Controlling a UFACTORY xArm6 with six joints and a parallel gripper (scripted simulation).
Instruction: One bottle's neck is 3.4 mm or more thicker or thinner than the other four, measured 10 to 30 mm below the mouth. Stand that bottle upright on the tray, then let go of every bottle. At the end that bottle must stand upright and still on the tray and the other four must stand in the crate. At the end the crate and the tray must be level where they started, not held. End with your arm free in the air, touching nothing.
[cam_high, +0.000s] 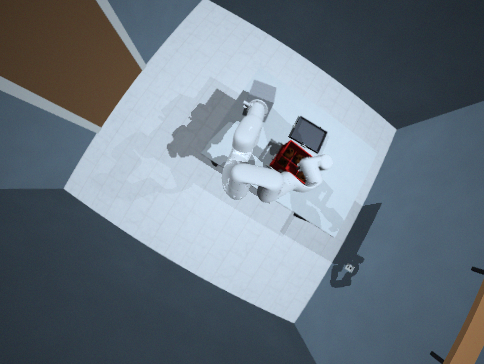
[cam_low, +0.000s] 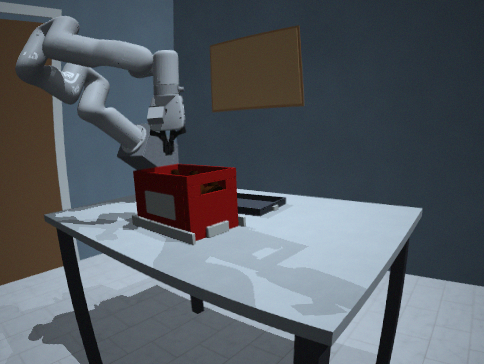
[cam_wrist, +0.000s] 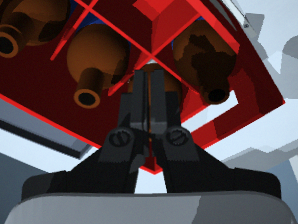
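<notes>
Right now my hand is 10 mm short of the red crate, 40 mm to the right of it and 160 mm above it. From my hand the other things lie so: glass bottle (70 mm behind, 100 mm to the left, 160 mm below); then dark tray (50 mm ahead, 330 mm to the left, 230 mm below).
</notes>
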